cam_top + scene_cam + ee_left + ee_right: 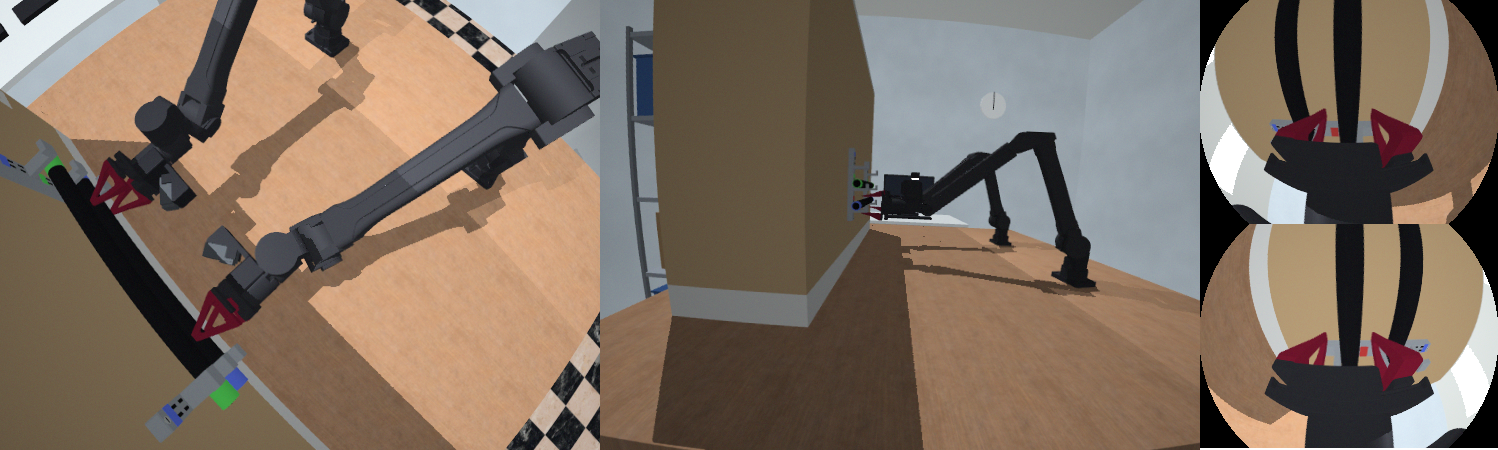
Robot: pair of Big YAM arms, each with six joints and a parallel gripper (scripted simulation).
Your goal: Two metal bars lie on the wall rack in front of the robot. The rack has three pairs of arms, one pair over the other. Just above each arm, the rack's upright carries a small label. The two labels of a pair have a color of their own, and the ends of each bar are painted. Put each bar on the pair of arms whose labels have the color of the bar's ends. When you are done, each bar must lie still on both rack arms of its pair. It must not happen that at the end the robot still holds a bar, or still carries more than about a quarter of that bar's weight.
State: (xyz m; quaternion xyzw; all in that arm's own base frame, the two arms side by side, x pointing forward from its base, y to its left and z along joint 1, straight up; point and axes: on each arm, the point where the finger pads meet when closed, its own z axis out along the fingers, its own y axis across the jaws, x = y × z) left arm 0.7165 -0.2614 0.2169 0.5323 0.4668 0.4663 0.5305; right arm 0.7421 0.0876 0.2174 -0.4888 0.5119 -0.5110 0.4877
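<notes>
The blue-ended bar lies 2 cm ahead of my right hand and 15 cm to the left of it. Also, from my right hand: brown wall (20 cm ahead, 17 cm to the left, 23 cm above); green-ended bar (1 cm ahead, 15 cm to the left, 8 cm above).
My left gripper is now 150 mm to the left of the blue-ended bar and 10 mm short of it. The rest, counted from my left hand: brown wall: 230 mm above, 200 mm ahead, 130 mm to the right; then green-ended bar: 150 mm to the right, 80 mm above, 10 mm ahead.
</notes>
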